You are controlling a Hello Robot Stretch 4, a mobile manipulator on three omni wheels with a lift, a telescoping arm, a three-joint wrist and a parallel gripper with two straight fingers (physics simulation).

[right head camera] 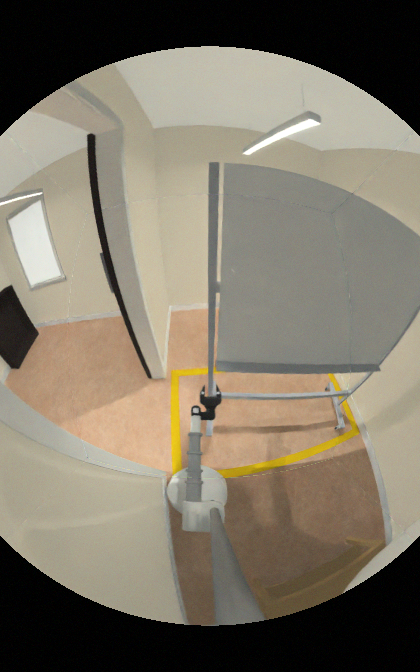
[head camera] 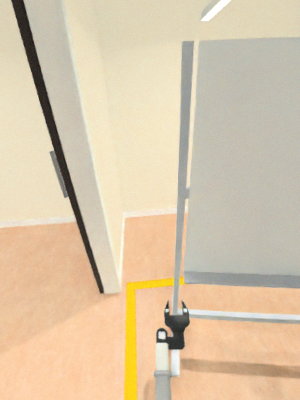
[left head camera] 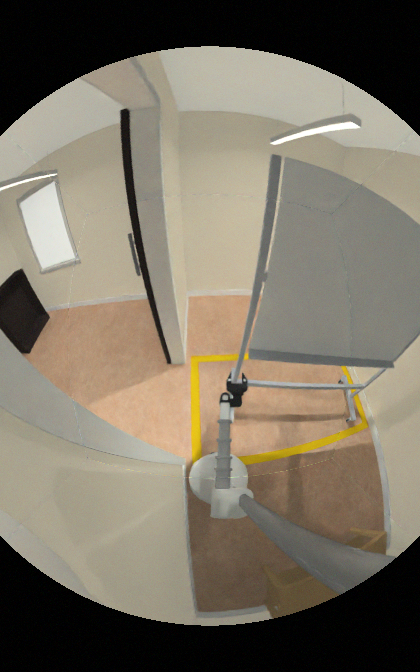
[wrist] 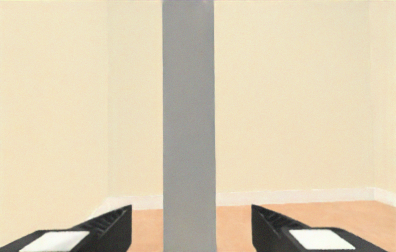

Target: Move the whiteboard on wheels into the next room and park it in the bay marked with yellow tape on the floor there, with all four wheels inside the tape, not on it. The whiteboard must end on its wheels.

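Frame: origin at the robot's base, x left, y ahead, z down, level; metres.
Seen in the pictures: gripper, fingertip midpoint: [right head camera: 210, 385] [head camera: 175, 300] [wrist: 191, 223].
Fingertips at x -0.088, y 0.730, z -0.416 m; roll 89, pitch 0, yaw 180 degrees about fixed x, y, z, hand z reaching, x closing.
Pixels of each thing's top centre, then the offset from my fingertips to it. "*": a spot on its surface instead.
- right foot, top centre: [right head camera: 336, 403] dy -0.114, dx -1.264, dz +0.343 m
- end, surface spot: [head camera: 175, 362] [right head camera: 209, 427] * dy -0.210, dx +0.005, dz +0.343 m
The whiteboard [head camera: 245, 160] [left head camera: 320, 270] [right head camera: 295, 270] stands upright, its grey left post [head camera: 184, 150] [wrist: 189, 125] nearest me. My gripper [head camera: 177, 303] [left head camera: 237, 376] [right head camera: 210, 388] [wrist: 191, 223] is open around this post, low down, with a gap on each side in the wrist view. The yellow tape [head camera: 130, 340] [left head camera: 195, 410] [right head camera: 175, 425] runs left of, in front of and behind the stand. The right foot [left head camera: 349, 400] [right head camera: 339, 415] lies inside the right tape line, close to it. The left foot's near end [head camera: 175, 362] [right head camera: 209, 427] is inside; its far end is hidden behind my gripper.
A wall end [head camera: 92, 165] [left head camera: 152, 240] [right head camera: 117, 240] with a black edge strip stands left of the bay. A wooden box [left head camera: 300, 595] [right head camera: 310, 585] is at the lower right. A dark object [left head camera: 22, 310] [right head camera: 16, 330] stands far left. A wall runs close along the bay's right side.
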